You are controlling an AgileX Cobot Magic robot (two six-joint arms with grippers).
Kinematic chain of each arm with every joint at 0, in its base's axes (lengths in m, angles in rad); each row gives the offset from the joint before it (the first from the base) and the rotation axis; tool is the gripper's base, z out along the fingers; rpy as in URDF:
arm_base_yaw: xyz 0 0 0.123 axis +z
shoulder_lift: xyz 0 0 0 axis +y
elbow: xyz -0.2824 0 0.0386 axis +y
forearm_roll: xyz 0.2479 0 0.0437 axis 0.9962 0 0.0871
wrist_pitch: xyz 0 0 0 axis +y
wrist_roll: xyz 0.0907 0 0.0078 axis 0.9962 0 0.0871
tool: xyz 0 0 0 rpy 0 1.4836 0
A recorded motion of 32 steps. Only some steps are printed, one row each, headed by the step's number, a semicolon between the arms.
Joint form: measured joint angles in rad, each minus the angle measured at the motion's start. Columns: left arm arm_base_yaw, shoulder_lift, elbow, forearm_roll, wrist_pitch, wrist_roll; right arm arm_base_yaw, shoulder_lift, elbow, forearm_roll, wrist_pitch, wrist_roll.
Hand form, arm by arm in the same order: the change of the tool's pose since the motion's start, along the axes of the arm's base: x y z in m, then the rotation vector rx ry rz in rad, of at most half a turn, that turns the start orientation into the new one. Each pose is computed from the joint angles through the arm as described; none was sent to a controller.
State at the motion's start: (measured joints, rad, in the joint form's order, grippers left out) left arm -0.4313 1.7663 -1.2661 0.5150 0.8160 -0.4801; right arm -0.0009 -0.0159 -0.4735 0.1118 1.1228 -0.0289
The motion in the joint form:
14: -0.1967 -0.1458 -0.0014 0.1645 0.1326 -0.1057; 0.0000 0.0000 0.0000 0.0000 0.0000 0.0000
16: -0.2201 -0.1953 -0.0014 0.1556 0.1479 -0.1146; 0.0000 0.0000 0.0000 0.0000 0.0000 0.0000
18: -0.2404 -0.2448 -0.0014 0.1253 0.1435 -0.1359; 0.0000 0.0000 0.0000 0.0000 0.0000 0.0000
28: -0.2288 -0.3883 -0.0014 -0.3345 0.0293 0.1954; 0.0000 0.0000 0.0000 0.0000 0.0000 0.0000
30: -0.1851 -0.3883 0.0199 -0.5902 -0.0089 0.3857; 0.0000 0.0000 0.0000 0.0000 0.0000 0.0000
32: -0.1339 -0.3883 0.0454 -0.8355 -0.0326 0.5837; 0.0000 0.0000 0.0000 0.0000 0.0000 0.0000
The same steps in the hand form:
14: -0.0459 -0.0370 0.0549 0.0777 -0.1419 -0.0946; 0.0000 0.0000 0.0000 0.0000 0.0000 0.0000
16: -0.0576 -0.0379 0.0706 0.0456 -0.1714 -0.0964; 0.0000 0.0000 0.0000 0.0000 0.0000 0.0000
18: -0.0694 -0.0395 0.0852 -0.0234 -0.2006 -0.0910; 0.0000 0.0000 0.0000 0.0000 0.0000 0.0000
28: -0.1058 -0.0475 0.1211 -0.3555 -0.1495 -0.3054; 0.0000 0.0000 0.0000 0.0000 0.0000 0.0000
30: -0.1073 -0.0518 0.1159 -0.4833 -0.0808 -0.3776; 0.0000 0.0000 0.0000 0.0000 0.0000 0.0000
32: -0.1067 -0.0524 0.1124 -0.6027 -0.0422 -0.4393; 0.0000 0.0000 0.0000 0.0000 0.0000 0.0000

